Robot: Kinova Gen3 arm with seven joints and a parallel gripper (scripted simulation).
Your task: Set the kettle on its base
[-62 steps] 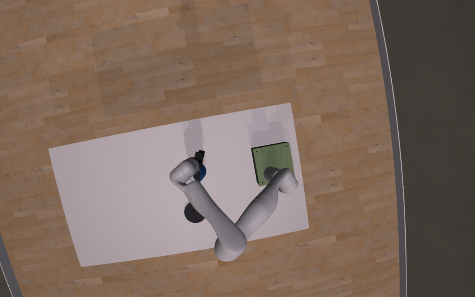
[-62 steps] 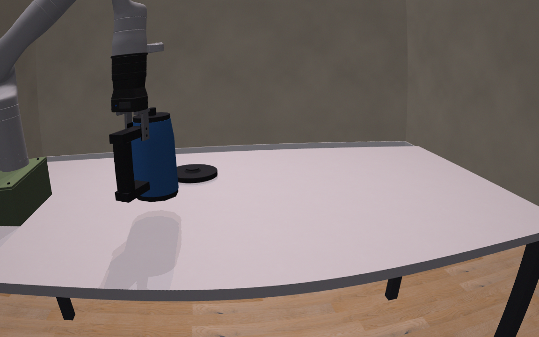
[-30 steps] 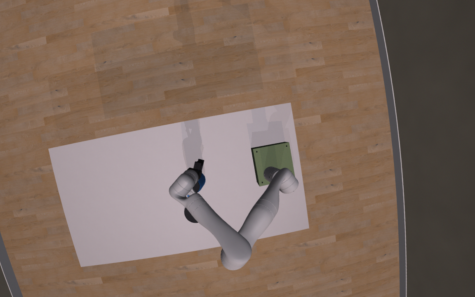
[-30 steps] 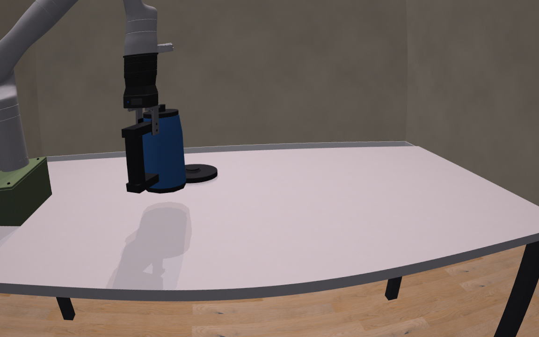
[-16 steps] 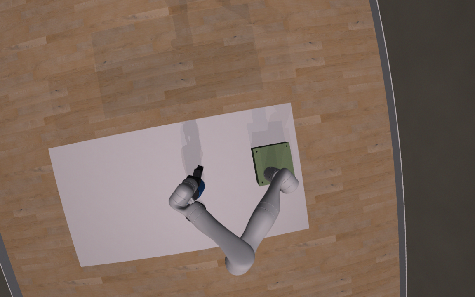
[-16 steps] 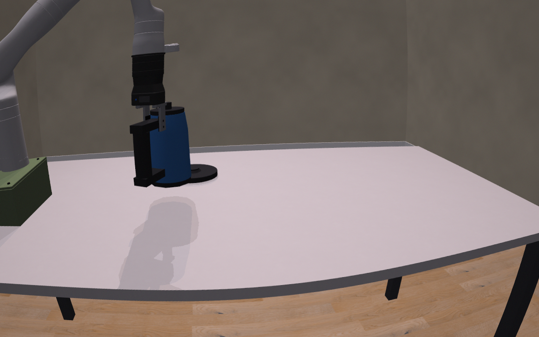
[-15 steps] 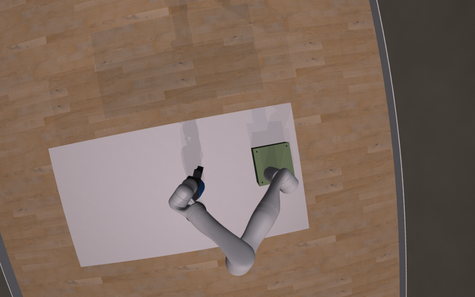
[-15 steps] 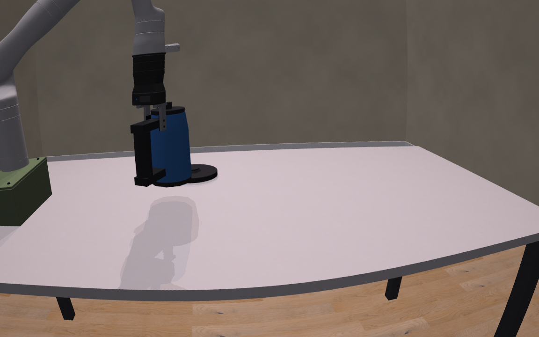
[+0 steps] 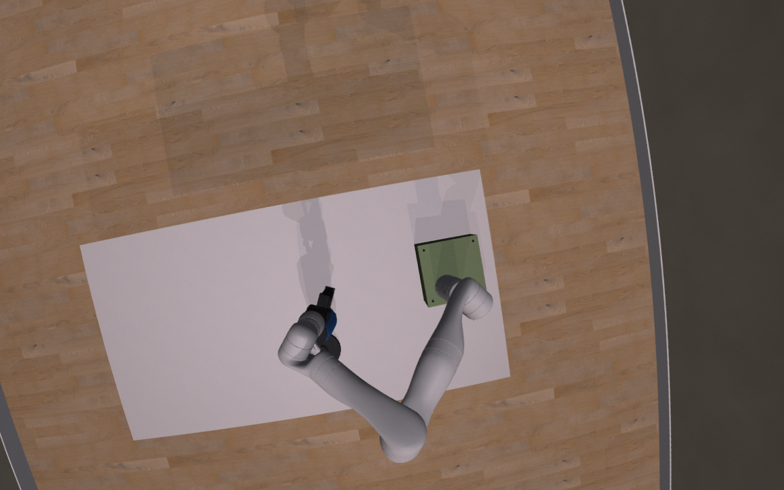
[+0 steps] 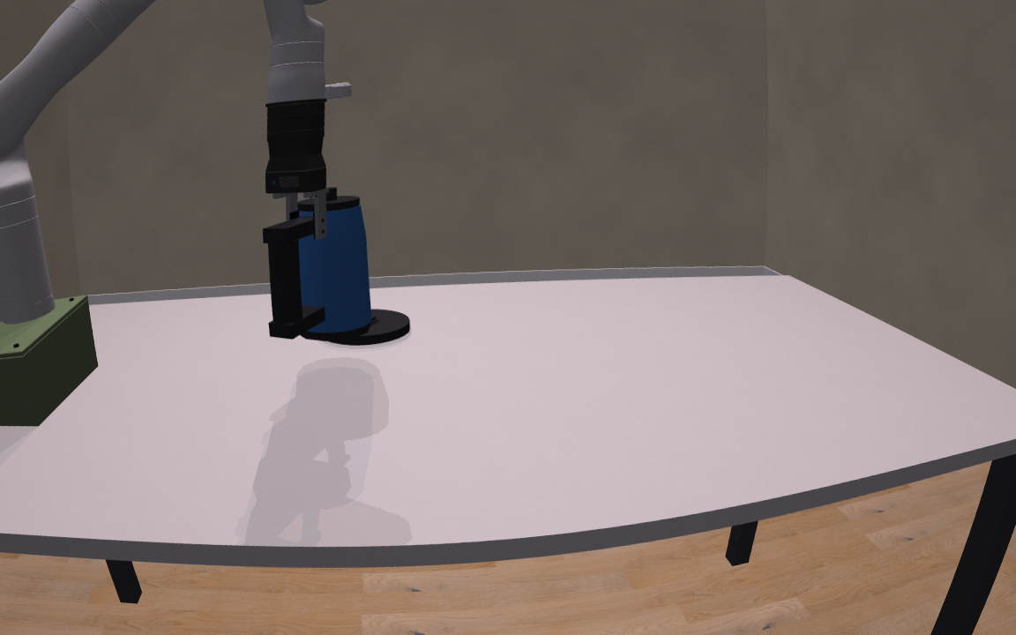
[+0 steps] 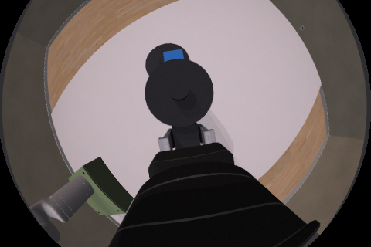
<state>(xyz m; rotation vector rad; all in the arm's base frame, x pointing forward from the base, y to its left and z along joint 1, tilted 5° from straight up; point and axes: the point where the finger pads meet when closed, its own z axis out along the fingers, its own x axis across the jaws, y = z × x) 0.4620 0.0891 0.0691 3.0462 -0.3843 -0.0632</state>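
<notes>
Right now the blue kettle is 10 mm ahead of my hand, 20 mm to the left of it and 60 mm below it. The rest, counted from my hand: round black base 30 mm ahead, 200 mm to the left, 190 mm below.
</notes>
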